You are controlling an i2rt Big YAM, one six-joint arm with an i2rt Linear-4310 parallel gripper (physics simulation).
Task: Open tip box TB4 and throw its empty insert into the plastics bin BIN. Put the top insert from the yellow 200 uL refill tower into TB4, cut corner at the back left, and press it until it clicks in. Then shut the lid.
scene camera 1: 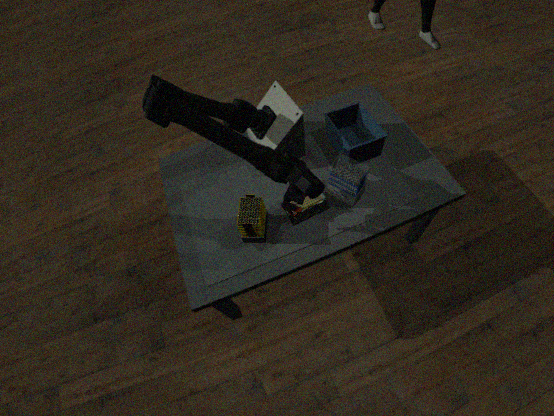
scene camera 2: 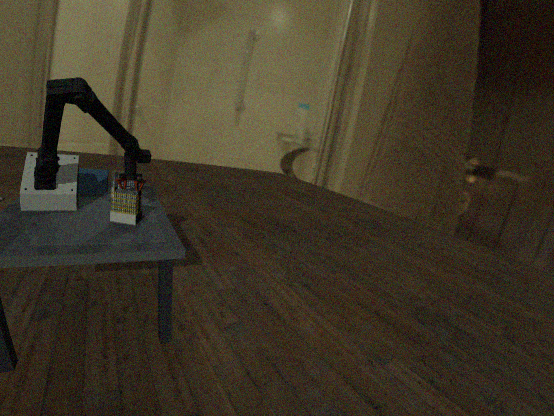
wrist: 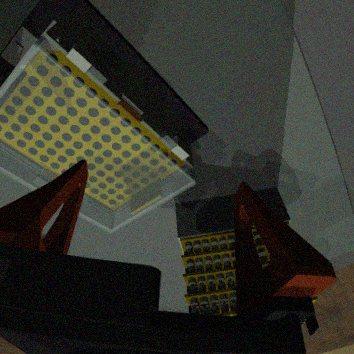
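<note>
The tip box (scene camera 1: 306,215) (wrist: 165,120) has a dark body and a clear top that looks closed over its yellow perforated insert (wrist: 65,117); its label cannot be read. The yellow refill tower (scene camera 1: 251,218) (scene camera 2: 124,204) (wrist: 209,272) stands upright beside it, with several tiers of tips. My gripper (scene camera 1: 305,201) (scene camera 2: 131,184) (wrist: 163,177) is open and empty, low over the tip box in scene camera 1. In the wrist view the left finger overlaps the box's lower edge and the right finger covers part of the tower. The blue bin (scene camera 1: 369,150) (scene camera 2: 93,182) stands at the back right in scene camera 1.
A clear and blue tip rack (scene camera 1: 346,181) stands between the tip box and the bin. The arm's white base block (scene camera 1: 281,100) (scene camera 2: 49,201) stands at the back of the grey table (scene camera 1: 200,200) (scene camera 2: 60,232). A person's legs (scene camera 1: 427,17) show on the floor beyond.
</note>
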